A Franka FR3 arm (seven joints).
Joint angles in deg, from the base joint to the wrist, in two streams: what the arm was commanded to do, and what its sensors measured. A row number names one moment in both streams.
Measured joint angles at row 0:
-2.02, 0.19, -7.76, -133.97, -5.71, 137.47, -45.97
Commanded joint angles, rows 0 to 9:
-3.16, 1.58, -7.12, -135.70, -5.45, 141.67, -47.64
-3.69, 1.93, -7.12, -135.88, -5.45, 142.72, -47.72
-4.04, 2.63, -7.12, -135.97, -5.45, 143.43, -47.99
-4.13, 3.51, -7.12, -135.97, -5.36, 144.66, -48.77
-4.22, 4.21, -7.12, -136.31, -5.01, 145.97, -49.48
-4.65, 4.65, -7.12, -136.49, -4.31, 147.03, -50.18
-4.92, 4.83, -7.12, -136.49, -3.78, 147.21, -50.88
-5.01, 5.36, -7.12, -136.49, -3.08, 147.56, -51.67
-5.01, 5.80, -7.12, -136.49, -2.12, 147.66, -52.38
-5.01, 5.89, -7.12, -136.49, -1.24, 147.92, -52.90
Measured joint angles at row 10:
-4.07, 5.36, -7.75, -135.51, -4.33, 145.64, -49.77
